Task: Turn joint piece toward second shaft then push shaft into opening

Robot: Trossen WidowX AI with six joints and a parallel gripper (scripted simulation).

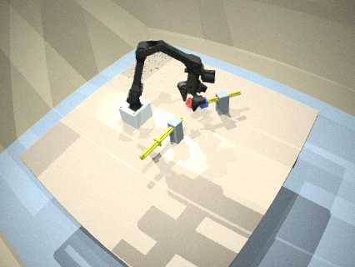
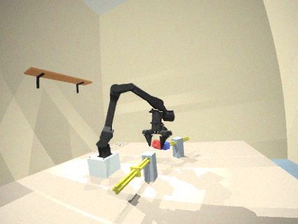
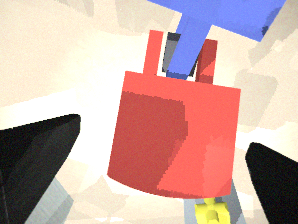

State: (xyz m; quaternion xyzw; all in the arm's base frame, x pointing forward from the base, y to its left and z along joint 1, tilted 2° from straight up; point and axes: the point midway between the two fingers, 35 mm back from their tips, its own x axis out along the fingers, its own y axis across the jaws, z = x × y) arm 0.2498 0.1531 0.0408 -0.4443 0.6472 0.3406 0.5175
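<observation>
Now: the red joint piece 2 cm to the left of my gripper tip, 1 cm ahead of it and 1 cm above it.
</observation>
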